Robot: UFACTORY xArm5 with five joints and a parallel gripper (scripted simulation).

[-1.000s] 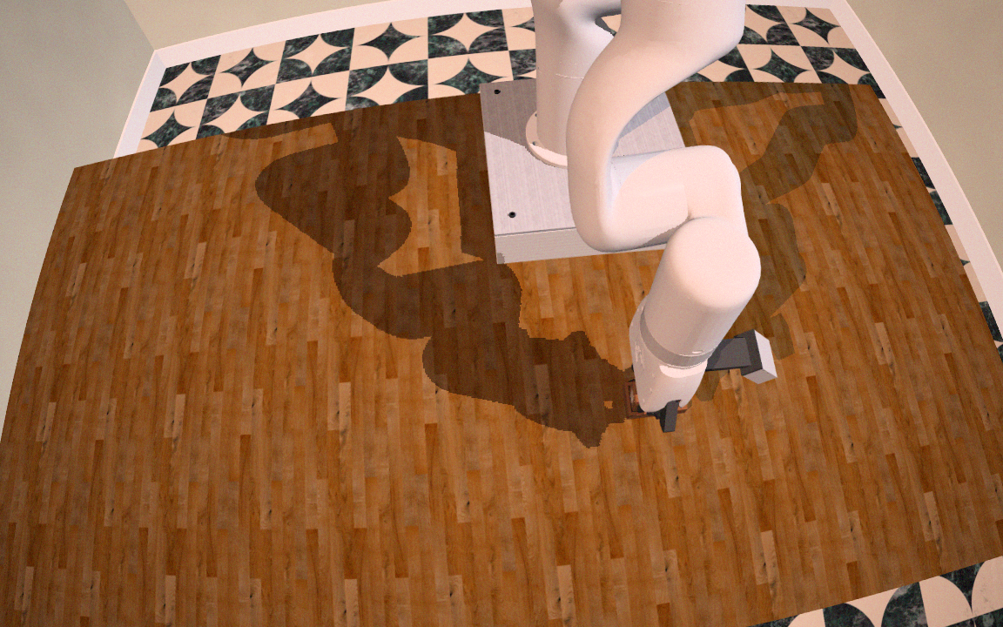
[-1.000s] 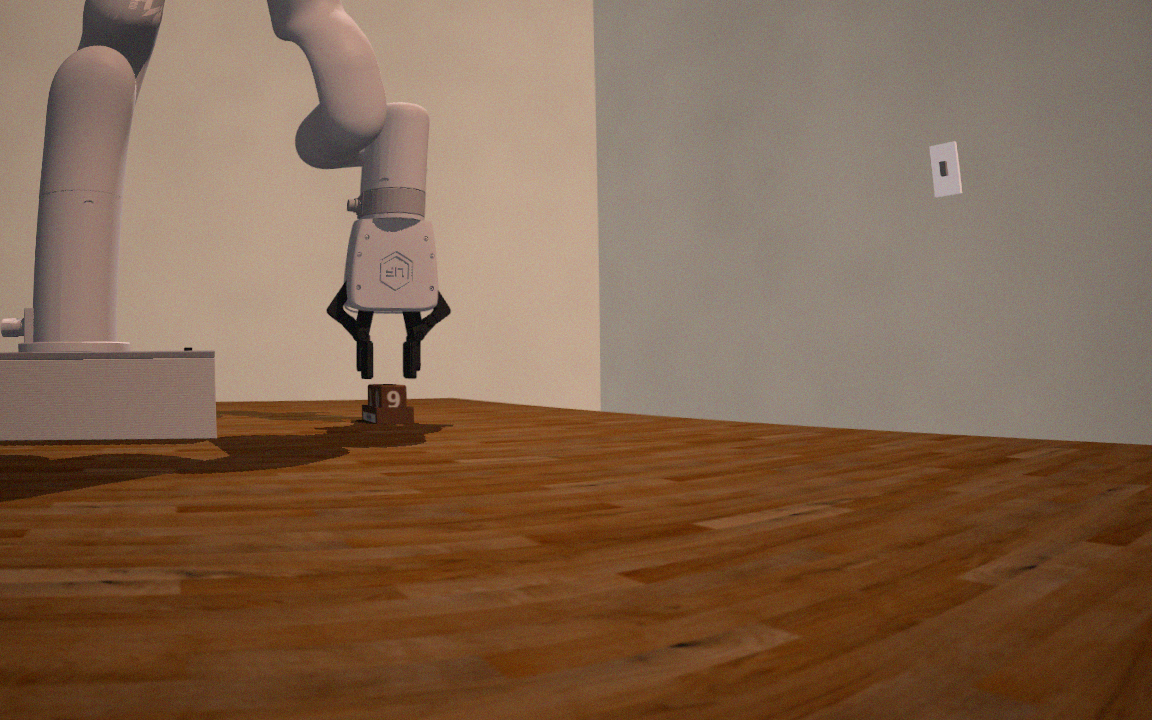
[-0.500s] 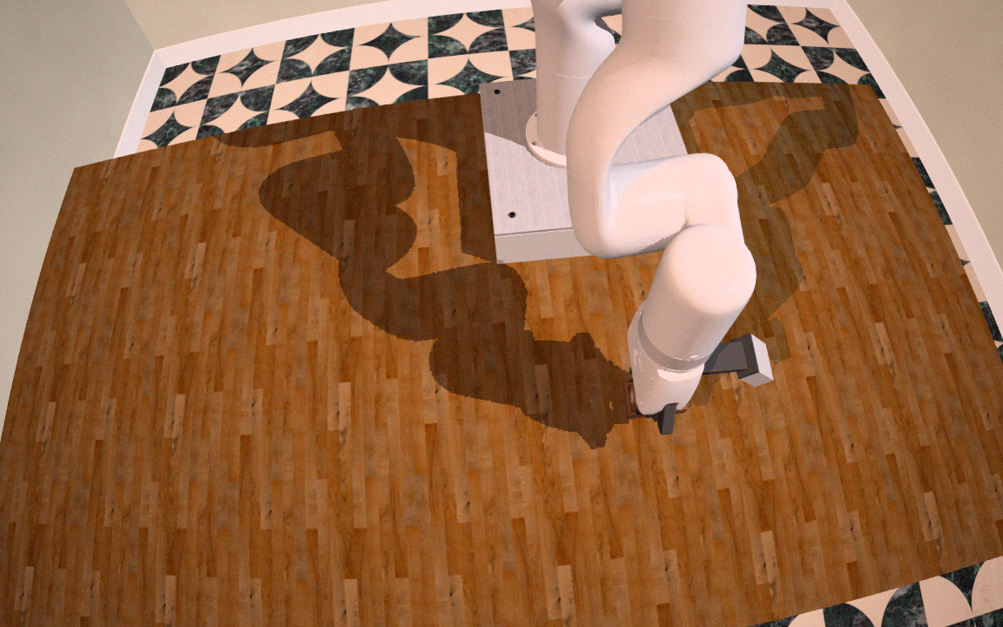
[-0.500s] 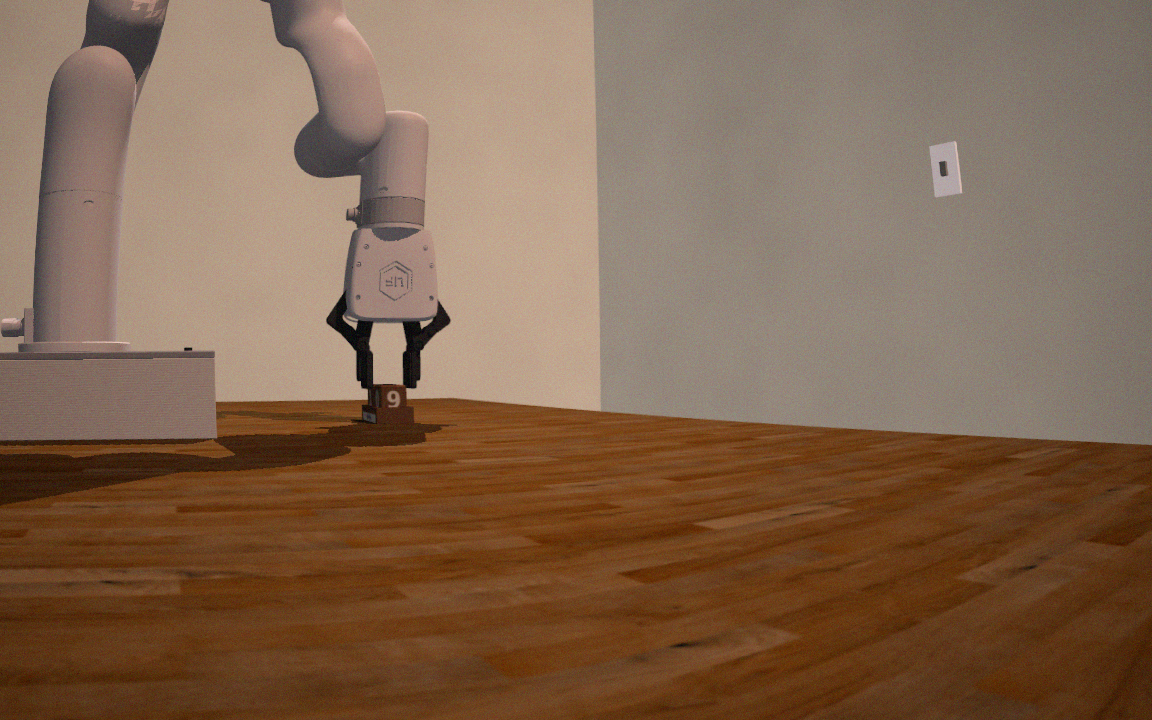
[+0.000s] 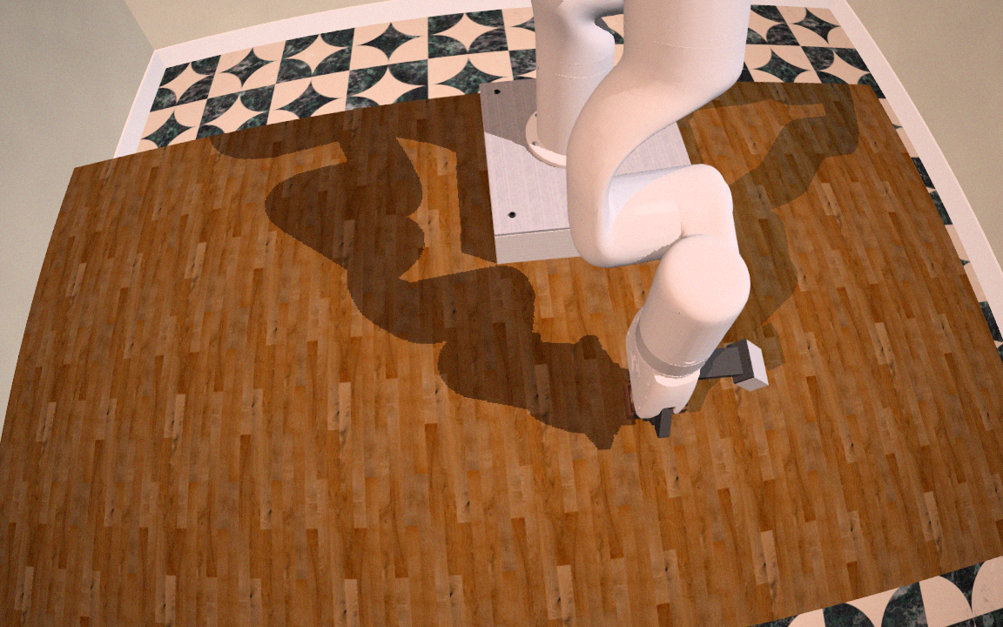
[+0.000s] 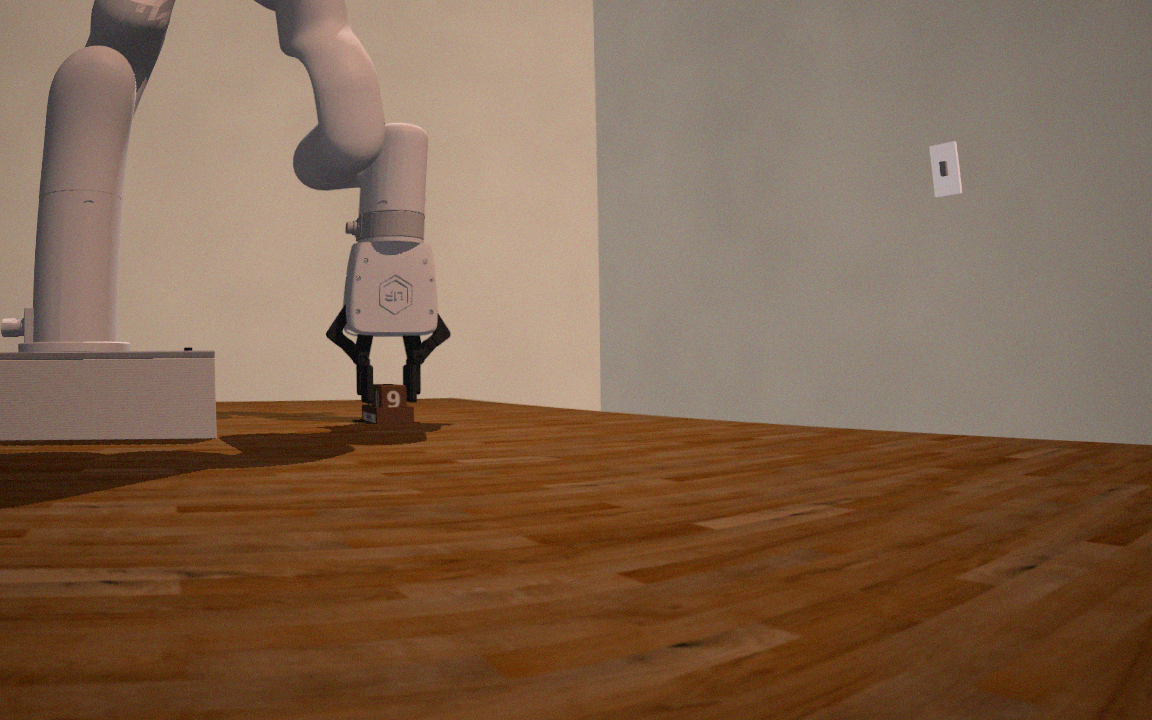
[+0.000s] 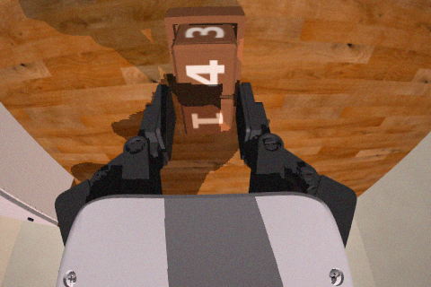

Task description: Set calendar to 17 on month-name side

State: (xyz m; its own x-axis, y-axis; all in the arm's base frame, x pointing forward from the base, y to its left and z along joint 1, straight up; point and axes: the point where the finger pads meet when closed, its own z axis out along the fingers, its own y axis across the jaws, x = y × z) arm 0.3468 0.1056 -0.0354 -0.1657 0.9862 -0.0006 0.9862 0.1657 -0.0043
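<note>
Now: the brown tray 2 cm to the left of my hand and 3 cm below it.
</note>
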